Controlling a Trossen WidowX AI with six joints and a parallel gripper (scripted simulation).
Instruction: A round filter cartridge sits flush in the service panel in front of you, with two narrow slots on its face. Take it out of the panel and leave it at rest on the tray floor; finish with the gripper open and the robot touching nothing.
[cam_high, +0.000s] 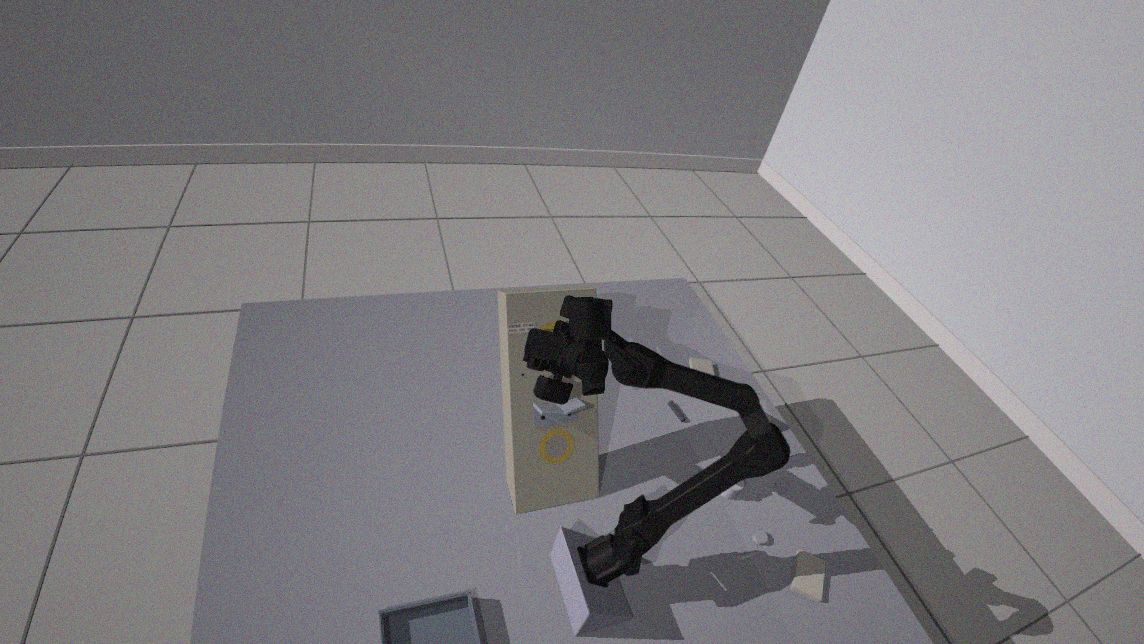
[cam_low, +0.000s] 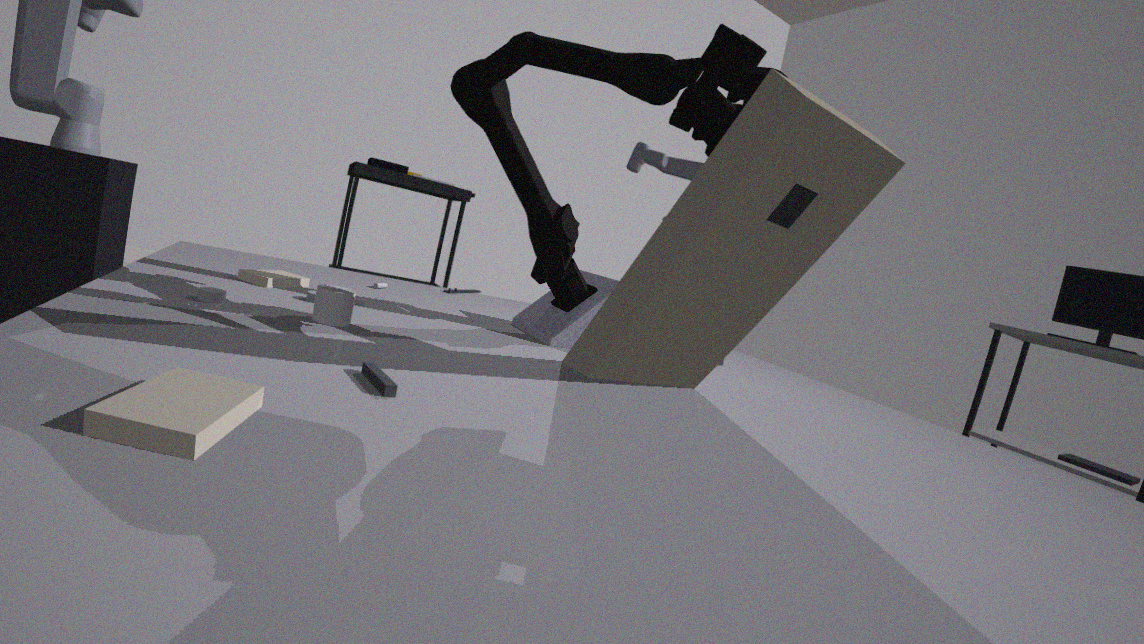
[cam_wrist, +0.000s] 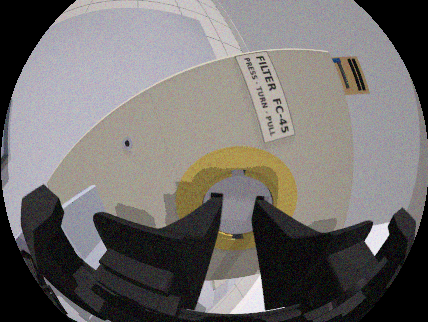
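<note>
Right now the round white filter cartridge is 1 cm below my gripper tip and 1 cm ahead of it. Also, from my gripper tip: grey tray 42 cm behind, 27 cm to the left, 26 cm below; then dark bar 36 cm to the right, 26 cm below, 1 cm behind.
</note>
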